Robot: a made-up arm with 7 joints. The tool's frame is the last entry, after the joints. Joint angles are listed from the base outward.
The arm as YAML. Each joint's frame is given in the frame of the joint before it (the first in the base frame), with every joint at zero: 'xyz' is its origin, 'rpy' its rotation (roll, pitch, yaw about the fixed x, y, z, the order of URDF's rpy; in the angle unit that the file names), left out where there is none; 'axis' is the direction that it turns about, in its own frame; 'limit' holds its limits. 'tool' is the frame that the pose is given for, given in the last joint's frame.
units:
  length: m
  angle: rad
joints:
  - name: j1
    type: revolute
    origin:
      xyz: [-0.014, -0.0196, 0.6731]
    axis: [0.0, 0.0, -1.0]
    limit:
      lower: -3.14
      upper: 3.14
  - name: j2
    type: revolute
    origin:
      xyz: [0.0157, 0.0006, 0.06]
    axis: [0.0, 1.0, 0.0]
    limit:
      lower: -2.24
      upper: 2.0
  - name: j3
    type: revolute
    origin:
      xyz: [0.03, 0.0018, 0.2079]
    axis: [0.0, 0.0, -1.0]
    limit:
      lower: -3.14
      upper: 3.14
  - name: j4
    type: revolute
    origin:
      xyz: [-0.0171, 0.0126, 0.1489]
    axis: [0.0, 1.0, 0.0]
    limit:
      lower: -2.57
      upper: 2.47
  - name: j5
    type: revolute
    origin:
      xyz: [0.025, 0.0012, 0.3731]
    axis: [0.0, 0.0, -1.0]
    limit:
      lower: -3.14
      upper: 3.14
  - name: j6
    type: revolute
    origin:
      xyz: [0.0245, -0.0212, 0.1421]
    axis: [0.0, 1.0, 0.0]
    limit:
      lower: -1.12
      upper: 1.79
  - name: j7
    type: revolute
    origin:
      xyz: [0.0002, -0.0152, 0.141]
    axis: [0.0, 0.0, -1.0]
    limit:
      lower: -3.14
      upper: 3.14
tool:
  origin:
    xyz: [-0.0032, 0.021, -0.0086]
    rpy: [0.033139, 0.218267, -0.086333]
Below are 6 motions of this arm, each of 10 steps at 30 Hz.
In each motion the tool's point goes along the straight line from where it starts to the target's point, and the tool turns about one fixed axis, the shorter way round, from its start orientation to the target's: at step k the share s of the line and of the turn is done. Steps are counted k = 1, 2, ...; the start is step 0. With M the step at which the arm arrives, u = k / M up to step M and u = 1 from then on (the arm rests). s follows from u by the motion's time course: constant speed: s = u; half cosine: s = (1 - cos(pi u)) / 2; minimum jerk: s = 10 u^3 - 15 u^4 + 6 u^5.
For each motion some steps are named. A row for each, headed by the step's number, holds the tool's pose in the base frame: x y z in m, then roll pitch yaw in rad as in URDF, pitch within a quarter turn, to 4 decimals.
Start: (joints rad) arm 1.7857 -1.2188 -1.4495 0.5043 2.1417 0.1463 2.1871
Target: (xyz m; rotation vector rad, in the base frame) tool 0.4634 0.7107 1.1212 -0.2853 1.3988 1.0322
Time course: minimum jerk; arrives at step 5
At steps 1, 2, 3, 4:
1: 0.4142 0.7490 1.1279 0.8497 1.1518 1.8248
2: 0.4277 0.7384 1.1260 0.9123 1.1393 1.8573
3: 0.4468 0.7236 1.1234 0.9959 1.1204 1.8984
4: 0.4604 0.7131 1.1216 1.0523 1.1061 1.9244

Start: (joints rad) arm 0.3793 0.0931 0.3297 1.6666 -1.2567 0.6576 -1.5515
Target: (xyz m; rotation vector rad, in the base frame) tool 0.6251 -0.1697 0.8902 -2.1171 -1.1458 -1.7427
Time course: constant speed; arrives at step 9
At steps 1, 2, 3, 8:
1: 0.5667 -0.3462 0.8817 2.1420 -1.2596 1.1263
2: 0.5740 -0.3242 0.8827 2.1575 -1.2393 1.1809
3: 0.5813 -0.3021 0.8838 2.1755 -1.2193 1.2334
8: 0.6178 -0.1918 0.8891 2.2892 -1.1250 1.4756

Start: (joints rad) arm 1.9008 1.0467 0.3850 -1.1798 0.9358 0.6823 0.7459
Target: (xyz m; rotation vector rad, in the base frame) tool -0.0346 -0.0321 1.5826 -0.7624 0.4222 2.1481
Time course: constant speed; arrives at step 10
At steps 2, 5, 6, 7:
2: -0.0101 -0.3054 1.5252 -0.2058 0.4358 2.3123
5: -0.0193 -0.2029 1.5468 -0.1117 0.5346 2.2917
6: -0.0224 -0.1688 1.5539 -0.0795 0.5679 2.2870
7: -0.0254 -0.1346 1.5611 -0.0469 0.6012 2.2835

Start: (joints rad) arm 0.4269 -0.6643 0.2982 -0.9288 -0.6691 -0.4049 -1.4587
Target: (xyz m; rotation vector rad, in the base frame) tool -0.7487 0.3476 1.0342 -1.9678 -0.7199 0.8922
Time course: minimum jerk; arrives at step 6
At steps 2, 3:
2: -0.7183 0.4039 1.0270 -1.9741 0.2396 0.8071
3: -0.7295 0.3832 1.0297 -1.9853 0.2701 0.8448

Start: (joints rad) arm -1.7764 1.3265 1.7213 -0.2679 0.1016 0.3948 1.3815
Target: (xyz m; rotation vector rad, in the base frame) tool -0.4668 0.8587 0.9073 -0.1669 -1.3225 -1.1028
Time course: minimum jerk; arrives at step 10
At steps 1, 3, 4, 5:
1: -0.2925 0.9279 0.9575 0.2503 -1.0409 -1.7050
3: -0.3196 0.9171 0.9497 0.3707 -1.0339 -1.7323
4: -0.3468 0.9063 0.9419 0.4891 -1.0253 -1.7574
5: -0.3789 0.8936 0.9326 0.6262 -1.0132 -1.7838

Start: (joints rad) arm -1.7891 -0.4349 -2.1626 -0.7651 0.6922 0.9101 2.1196
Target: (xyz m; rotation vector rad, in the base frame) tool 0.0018 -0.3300 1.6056 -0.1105 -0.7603 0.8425
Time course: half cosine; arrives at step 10
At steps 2, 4, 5, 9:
2: 0.1939 -0.0568 1.6320 -0.2458 -0.0042 1.1502
4: 0.1408 -0.1323 1.6247 -0.3124 -0.1659 1.1057
5: 0.1080 -0.1790 1.6202 -0.3510 -0.2672 1.0829
9: 0.0070 -0.3226 1.6063 -0.4656 -0.5831 1.0346

